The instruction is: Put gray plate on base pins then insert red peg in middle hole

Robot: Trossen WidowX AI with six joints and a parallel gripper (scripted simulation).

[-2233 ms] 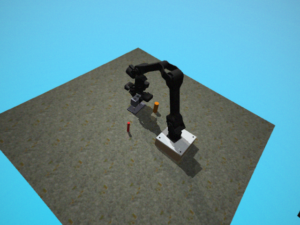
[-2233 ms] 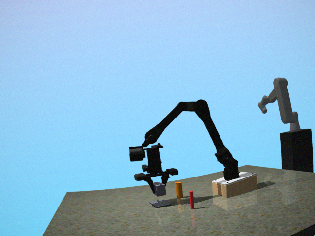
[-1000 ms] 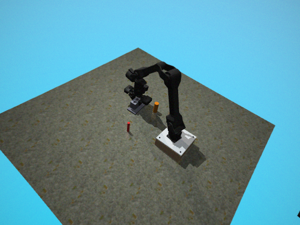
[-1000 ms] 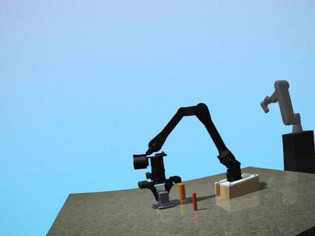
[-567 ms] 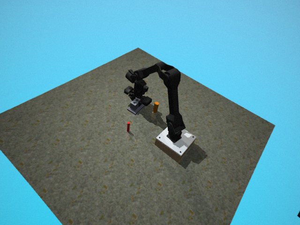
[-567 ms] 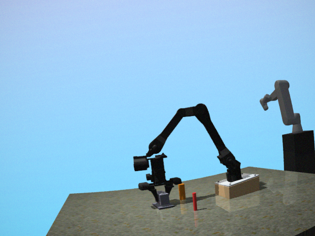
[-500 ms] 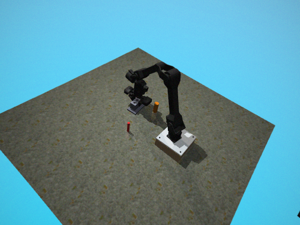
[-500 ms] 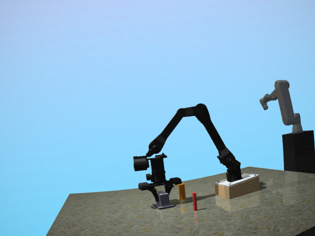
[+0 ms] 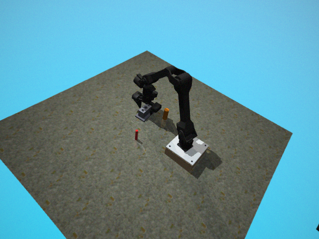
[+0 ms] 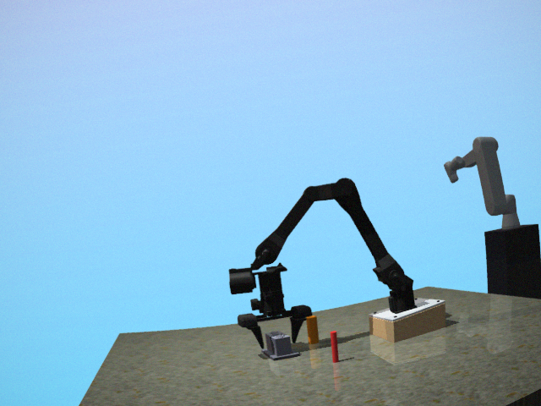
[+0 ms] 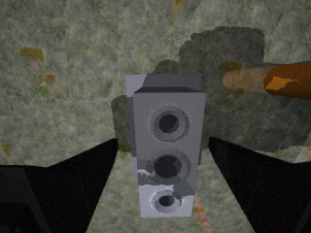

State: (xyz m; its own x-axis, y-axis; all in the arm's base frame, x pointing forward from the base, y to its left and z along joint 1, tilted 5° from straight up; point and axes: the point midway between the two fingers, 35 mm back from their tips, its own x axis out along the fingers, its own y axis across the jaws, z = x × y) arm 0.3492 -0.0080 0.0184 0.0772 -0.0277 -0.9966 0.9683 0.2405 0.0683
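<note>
Right now my gripper tip is 20 mm above the gray base. The rest, counted from my gripper tip: gray plate: 20 mm above; orange cylinder: 100 mm behind, 80 mm to the right, 10 mm above; red peg: 130 mm behind, 170 mm to the left, 10 mm above.
</note>
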